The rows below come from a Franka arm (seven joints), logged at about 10 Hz.
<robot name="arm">
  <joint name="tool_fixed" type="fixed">
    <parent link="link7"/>
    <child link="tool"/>
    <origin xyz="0 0 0.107" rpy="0 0 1.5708"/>
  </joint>
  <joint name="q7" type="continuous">
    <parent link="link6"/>
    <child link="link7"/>
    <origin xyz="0.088 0 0" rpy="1.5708 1.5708 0"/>
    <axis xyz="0 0 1"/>
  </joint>
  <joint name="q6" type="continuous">
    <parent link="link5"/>
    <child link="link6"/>
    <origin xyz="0 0 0" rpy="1.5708 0 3.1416"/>
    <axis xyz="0 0 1"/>
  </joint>
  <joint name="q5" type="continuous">
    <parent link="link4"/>
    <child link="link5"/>
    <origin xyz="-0.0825 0.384 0" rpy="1.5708 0 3.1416"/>
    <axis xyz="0 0 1"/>
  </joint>
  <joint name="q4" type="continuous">
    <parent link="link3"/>
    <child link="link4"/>
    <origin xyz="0 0.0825 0" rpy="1.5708 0 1.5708"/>
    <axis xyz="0 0 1"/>
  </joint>
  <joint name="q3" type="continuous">
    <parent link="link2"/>
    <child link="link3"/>
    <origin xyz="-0.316 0 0" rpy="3.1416 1.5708 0"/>
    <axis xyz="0 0 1"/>
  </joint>
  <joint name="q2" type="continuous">
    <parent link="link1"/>
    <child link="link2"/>
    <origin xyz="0 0 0" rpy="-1.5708 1.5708 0"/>
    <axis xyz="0 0 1"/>
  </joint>
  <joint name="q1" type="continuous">
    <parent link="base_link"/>
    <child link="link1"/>
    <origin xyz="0 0 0.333"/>
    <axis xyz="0 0 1"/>
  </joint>
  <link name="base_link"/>
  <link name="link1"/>
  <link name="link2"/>
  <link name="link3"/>
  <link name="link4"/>
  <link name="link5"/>
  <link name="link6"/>
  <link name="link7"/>
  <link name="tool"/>
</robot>
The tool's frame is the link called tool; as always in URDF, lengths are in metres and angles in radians. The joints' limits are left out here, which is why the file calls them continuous.
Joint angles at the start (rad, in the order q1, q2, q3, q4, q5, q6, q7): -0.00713 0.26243 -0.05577 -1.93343 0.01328 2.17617 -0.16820
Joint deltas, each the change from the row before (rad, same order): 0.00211 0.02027 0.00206 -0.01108 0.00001 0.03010 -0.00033; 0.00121 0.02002 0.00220 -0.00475 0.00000 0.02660 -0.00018; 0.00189 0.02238 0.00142 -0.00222 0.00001 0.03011 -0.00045; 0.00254 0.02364 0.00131 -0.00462 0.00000 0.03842 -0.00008; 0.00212 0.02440 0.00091 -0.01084 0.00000 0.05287 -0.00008; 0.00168 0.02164 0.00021 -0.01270 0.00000 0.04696 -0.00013; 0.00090 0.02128 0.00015 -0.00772 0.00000 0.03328 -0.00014; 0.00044 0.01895 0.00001 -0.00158 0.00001 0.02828 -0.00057; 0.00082 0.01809 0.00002 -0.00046 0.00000 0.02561 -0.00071; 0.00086 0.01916 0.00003 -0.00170 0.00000 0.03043 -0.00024; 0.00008 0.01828 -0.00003 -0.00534 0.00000 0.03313 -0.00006; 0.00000 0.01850 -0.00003 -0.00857 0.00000 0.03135 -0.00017; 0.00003 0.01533 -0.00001 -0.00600 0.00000 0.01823 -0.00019
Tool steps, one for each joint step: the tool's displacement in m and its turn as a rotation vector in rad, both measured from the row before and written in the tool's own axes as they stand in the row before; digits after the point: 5 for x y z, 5 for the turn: 0.00112 -0.00231 0.01462 -0.00062 -0.00135 -0.00437; 0.00203 -0.00172 0.01194 -0.00094 0.00171 -0.00353; 0.00279 -0.00158 0.01197 -0.00182 0.00531 -0.00377; 0.00261 -0.00193 0.01307 -0.00265 0.00989 -0.00395; 0.00158 -0.00157 0.01489 -0.00405 0.01724 -0.00313; -0.00035 -0.00118 0.01437 -0.00328 0.01229 -0.00209; -0.00080 -0.00077 0.01320 -0.00183 0.00407 -0.00135; 0.00060 -0.00021 0.00970 -0.00229 0.00750 -0.00124; 0.00057 -0.00046 0.00896 -0.00210 0.00684 -0.00180; 0.00025 -0.00054 0.00964 -0.00258 0.00931 -0.00141; -0.00108 -0.00022 0.01019 -0.00262 0.00923 -0.00038; -0.00288 -0.00046 0.01156 -0.00178 0.00406 -0.00042; -0.00302 -0.00053 0.00976 -0.00032 -0.00318 -0.00047
